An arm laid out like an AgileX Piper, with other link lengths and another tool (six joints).
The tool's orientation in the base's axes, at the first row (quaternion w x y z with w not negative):
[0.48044 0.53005 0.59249 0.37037]
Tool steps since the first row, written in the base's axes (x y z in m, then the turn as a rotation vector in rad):
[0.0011 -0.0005 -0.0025 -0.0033 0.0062 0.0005]
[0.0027 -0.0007 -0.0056 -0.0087 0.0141 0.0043]
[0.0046 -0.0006 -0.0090 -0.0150 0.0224 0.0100]
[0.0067 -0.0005 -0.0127 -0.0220 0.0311 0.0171]
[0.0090 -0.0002 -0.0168 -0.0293 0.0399 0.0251]
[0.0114 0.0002 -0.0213 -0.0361 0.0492 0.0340]
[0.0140 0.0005 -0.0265 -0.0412 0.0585 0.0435]
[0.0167 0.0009 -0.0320 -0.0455 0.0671 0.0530]
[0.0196 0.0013 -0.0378 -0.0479 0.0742 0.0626]
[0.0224 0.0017 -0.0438 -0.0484 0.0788 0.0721]
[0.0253 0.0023 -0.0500 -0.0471 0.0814 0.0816]
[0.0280 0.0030 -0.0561 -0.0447 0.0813 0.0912]
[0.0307 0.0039 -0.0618 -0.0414 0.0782 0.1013]
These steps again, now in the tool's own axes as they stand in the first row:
[0.0000 -0.0022 0.0018 0.0059 0.0006 -0.0037]
[0.0004 -0.0047 0.0041 0.0129 0.0040 -0.0105]
[0.0011 -0.0074 0.0068 0.0199 0.0091 -0.0186]
[0.0019 -0.0103 0.0098 0.0271 0.0153 -0.0279]
[0.0030 -0.0135 0.0131 0.0341 0.0224 -0.0376]
[0.0042 -0.0171 0.0166 0.0416 0.0305 -0.0472]
[0.0055 -0.0212 0.0204 0.0489 0.0396 -0.0552]
[0.0069 -0.0256 0.0244 0.0556 0.0489 -0.0625]
[0.0084 -0.0303 0.0287 0.0608 0.0585 -0.0678]
[0.0099 -0.0352 0.0330 0.0637 0.0681 -0.0711]
[0.0117 -0.0401 0.0374 0.0646 0.0779 -0.0726]
[0.0135 -0.0451 0.0415 0.0628 0.0876 -0.0728]
[0.0155 -0.0496 0.0456 0.0581 0.0976 -0.0721]

